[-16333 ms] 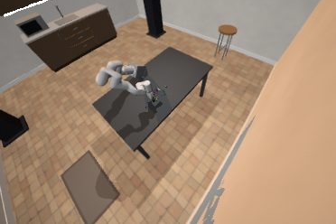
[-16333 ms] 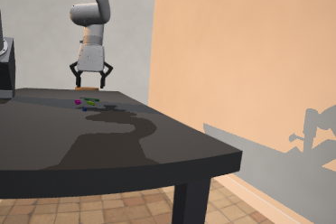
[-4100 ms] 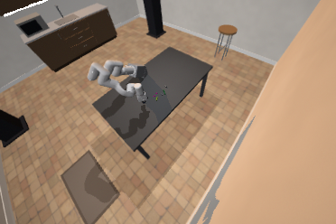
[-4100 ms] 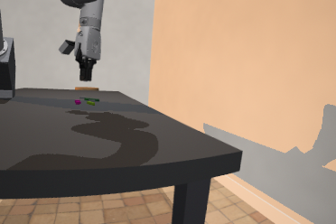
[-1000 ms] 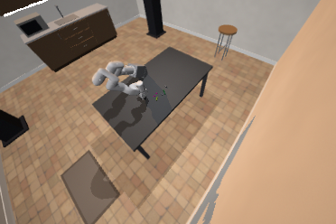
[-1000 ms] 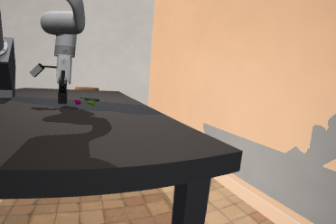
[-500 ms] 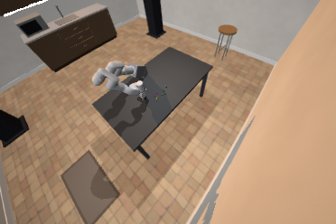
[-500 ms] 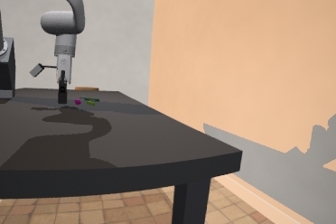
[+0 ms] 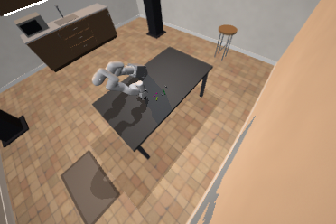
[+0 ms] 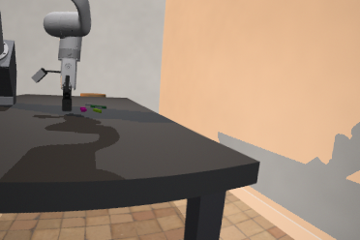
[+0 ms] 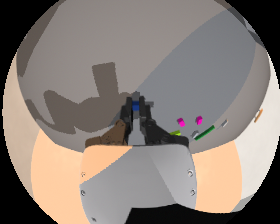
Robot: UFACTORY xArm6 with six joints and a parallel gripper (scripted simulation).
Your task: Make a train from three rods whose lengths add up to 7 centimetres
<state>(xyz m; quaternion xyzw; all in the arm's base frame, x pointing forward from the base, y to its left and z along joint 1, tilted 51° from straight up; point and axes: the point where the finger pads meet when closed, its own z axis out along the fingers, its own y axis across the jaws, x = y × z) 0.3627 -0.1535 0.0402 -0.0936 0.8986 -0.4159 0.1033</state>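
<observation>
My hand is 20 mm above the blue rod. From my hand the other things lie so: pale grey piece: 110 mm ahead, 180 mm to the left, 30 mm below; then lime rod: 110 mm ahead, 90 mm to the left, 30 mm below; then magenta rod: 50 mm ahead, 100 mm to the left, 30 mm below.
</observation>
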